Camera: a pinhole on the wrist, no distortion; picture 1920 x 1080 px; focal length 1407.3 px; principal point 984.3 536.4 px. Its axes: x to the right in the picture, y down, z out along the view. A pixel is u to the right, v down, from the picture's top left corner.
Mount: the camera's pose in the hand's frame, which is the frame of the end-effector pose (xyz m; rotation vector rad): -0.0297 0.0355 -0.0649 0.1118 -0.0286 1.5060
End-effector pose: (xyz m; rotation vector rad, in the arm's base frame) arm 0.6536 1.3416 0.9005 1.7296 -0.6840 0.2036
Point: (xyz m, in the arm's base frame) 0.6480 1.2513 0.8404
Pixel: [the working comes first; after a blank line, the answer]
In the camera's frame: -0.0544 -0.0213 0.1743

545 364
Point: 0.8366 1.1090 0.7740
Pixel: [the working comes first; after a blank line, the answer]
In the camera's frame: -0.1728 -0.1918 0.3054

outside the picture
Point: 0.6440 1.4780 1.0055
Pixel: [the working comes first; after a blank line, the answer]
In the camera's frame: 0.0339 -0.0292 -0.0918

behind the camera
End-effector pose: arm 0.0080 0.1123 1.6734 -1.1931 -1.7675 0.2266
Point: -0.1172 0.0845 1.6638
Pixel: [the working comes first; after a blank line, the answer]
In the camera's frame: -0.1058 -0.0084 0.1695

105 467
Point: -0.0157 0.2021 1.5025
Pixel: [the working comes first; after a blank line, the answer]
In the camera's frame: 0.1154 0.0174 0.1931

1825 663
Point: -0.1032 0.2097 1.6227
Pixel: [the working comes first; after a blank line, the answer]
In the camera's frame: -0.0003 -0.0734 0.2164

982 59
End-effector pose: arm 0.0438 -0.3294 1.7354 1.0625 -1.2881 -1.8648
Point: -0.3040 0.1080 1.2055
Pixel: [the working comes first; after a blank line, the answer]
In the camera's frame: -0.6532 0.0142 0.5165

outside the picture
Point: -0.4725 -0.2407 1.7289
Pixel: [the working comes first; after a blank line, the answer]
In the camera's frame: -0.0335 -0.1779 0.5713

902 98
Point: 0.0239 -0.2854 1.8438
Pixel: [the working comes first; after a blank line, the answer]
In the camera's frame: 0.0604 0.0362 0.1163

1714 974
